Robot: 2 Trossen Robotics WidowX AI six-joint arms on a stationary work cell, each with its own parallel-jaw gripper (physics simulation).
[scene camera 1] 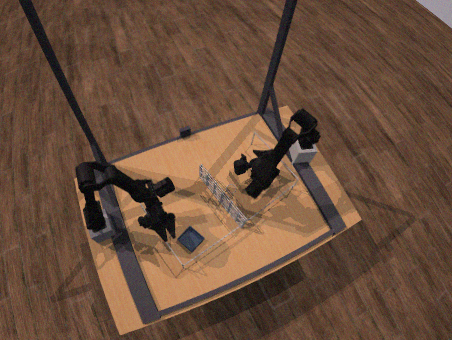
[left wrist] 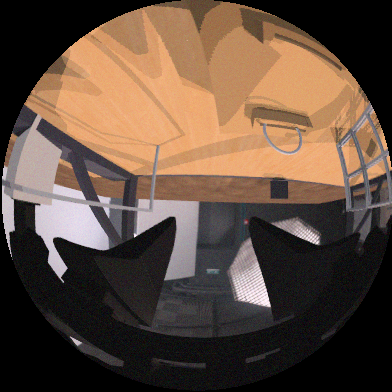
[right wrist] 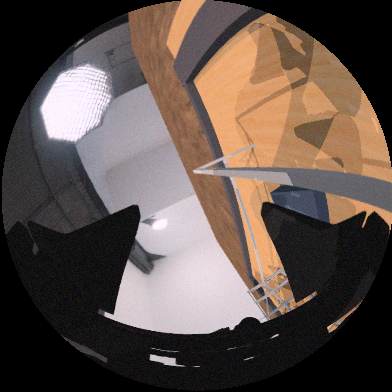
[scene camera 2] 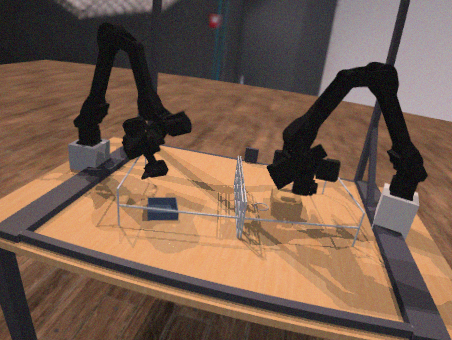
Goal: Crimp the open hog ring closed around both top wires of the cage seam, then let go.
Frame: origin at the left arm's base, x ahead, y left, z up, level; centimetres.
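Seen in the pictures: left gripper, between the fingertips: (scene camera 1: 247,152) (left wrist: 213,222); right gripper, between the fingertips: (scene camera 1: 170,240) (right wrist: 201,209) (scene camera 2: 135,165); left arm's base, origin of its link: (scene camera 1: 305,143) (scene camera 2: 401,193); right arm's base, origin of its link: (scene camera 1: 97,223) (scene camera 2: 89,142).
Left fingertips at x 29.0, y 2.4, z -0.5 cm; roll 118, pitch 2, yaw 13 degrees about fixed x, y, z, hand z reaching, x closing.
Offsets run from my left fingertips to a thing's top centre. "pt": to the spot under its first point.
The cage seam (scene camera 1: 220,195) (scene camera 2: 240,200) (left wrist: 367,155) (right wrist: 272,291) is two grey wire grids standing close together mid-table. A thin ring {dx +7.9, dy +11.5, dz -10.9 cm} (scene camera 2: 267,206) shows just right of it in scene camera 2; its gap cannot be made out. Another thin grey ring {dx +3.0, dy +4.7, dz -3.9 cm} (left wrist: 287,153) stands at the small tan block {dx +1.9, dy +7.6, dz -5.8 cm} (scene camera 2: 286,205) (left wrist: 282,117) in the left wrist view, off to the right of the fingers. My left gripper (left wrist: 213,222) is part open and empty, right of the seam, above and near the block. My right gripper (scene camera 1: 170,239) (right wrist: 201,209) is wide open and empty, far left of the seam.
A blue tray {dx +28.4, dy +32.9, dz -8.6 cm} (scene camera 1: 190,239) (scene camera 2: 163,209) (right wrist: 300,202) lies below and beside my right gripper. Thin wire frame bars (scene camera 1: 213,246) (scene camera 2: 300,223) run low from both sides of the seam. One frame bar {pt dx +41.4, dy +29.3, dz -0.6 cm} (right wrist: 340,185) passes close in front of my right fingers.
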